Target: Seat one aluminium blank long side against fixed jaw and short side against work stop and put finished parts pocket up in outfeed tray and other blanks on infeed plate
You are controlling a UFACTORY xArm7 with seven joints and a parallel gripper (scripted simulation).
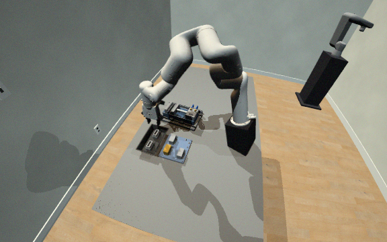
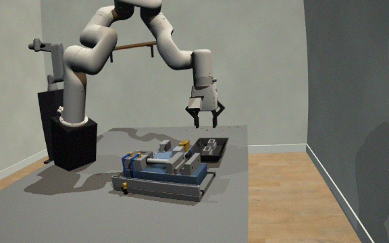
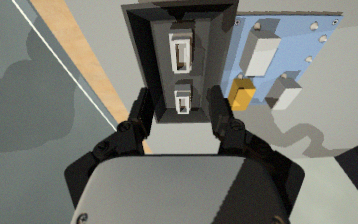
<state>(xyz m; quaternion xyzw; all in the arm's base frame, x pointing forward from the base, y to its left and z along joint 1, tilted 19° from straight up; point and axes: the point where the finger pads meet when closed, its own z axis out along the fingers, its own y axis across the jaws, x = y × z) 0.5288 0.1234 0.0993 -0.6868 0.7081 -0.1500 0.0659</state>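
My gripper is now 12 cm past the brass blank, 12 cm above it and 10 cm to the right of it. The rest, counted from my hand: vise: 23 cm to the right, 11 cm below, 11 cm behind; white screw rod: 22 cm to the right, 12 cm behind, 7 cm below.
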